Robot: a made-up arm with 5 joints.
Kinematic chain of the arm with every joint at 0, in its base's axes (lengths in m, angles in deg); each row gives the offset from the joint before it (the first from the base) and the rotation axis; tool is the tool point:
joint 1: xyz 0 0 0.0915 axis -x
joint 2: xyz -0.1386 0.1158 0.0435 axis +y
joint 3: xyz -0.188 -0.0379 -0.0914 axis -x
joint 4: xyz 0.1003 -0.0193 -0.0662 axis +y
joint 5: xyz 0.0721 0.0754 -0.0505 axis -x
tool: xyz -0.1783 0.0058 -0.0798
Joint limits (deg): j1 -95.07..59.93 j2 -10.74..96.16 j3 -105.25..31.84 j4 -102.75..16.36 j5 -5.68..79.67
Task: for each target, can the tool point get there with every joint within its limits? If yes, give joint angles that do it. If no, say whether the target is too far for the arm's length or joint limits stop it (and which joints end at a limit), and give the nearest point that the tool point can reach.
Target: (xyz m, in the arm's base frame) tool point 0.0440 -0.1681 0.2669
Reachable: no: joint limits stop it (at a limit: joint 1, joint 2, joint 3, joint 4, joint 5) | nearest point -0.0802 -0.0849 0.2805 | short by 0.150 m
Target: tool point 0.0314 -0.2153 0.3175
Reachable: no: joint limits stop it (at a limit: joint 1, joint 2, joint 3, joint 5) | nearest point -0.0887 -0.2255 0.3398 | short by 0.123 m
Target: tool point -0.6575 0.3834 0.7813
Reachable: no: too far | nearest point -0.3662 0.1642 0.3870 | short by 0.537 m
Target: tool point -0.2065 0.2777 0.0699
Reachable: yes | joints -55.65 12.66 -8.49 -70.61 22.79
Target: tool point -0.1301 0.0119 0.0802
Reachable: no: joint limits stop it (at a limit: joint 3, joint 4) | nearest point -0.1089 0.1209 -0.0233 | short by 0.152 m
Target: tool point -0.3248 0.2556 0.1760
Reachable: yes | joints -30.62 49.42 -55.03 -58.20 38.28
